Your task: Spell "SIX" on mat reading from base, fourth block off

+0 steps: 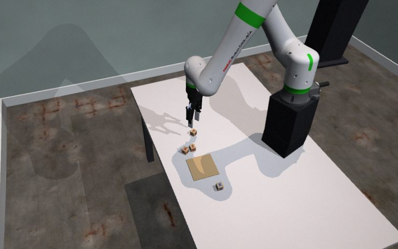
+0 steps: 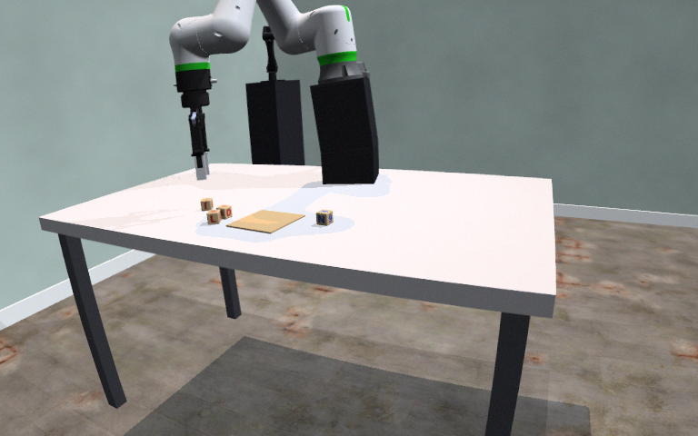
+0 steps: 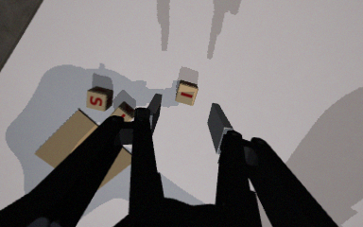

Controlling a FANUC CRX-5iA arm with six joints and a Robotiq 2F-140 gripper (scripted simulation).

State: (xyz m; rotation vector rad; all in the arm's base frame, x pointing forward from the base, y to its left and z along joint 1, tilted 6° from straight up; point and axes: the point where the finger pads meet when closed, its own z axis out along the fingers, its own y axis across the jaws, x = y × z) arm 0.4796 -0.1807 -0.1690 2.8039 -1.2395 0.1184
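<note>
My hand is 11 cm above the block. Round my hand: tan mat (2 cm ahead, 24 cm to the left, 12 cm below).
</note>
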